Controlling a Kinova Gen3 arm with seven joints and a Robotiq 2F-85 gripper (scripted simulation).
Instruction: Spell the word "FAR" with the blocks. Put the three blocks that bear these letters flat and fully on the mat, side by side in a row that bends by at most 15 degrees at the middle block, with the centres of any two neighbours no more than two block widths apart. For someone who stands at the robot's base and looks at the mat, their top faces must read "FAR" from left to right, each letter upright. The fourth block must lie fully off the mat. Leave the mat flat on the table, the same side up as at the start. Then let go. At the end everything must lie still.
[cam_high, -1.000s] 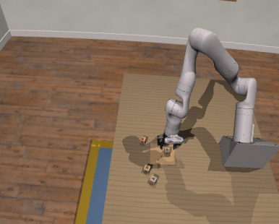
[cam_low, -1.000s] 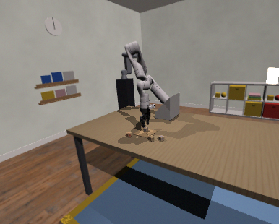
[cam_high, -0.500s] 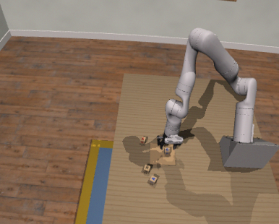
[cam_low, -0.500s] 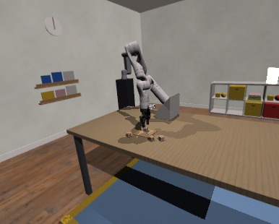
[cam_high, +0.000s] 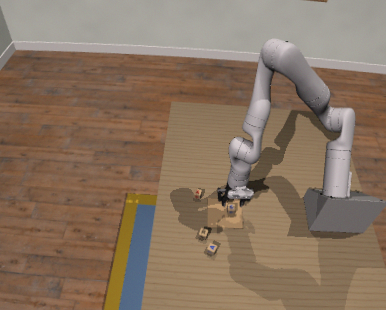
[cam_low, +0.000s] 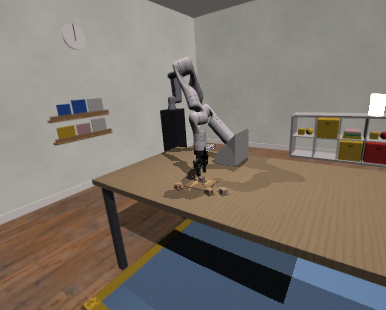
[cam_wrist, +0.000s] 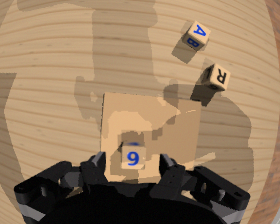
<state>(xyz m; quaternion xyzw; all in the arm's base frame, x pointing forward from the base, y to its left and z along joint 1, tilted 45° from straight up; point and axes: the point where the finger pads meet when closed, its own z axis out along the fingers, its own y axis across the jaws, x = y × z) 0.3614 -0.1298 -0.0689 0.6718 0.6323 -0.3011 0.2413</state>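
Right now my hand is 20 mm short of the tan mat, 10 mm to the right of it and 60 mm above it. The rest, counted from my hand: R block: 120 mm ahead, 110 mm to the left, 50 mm below.
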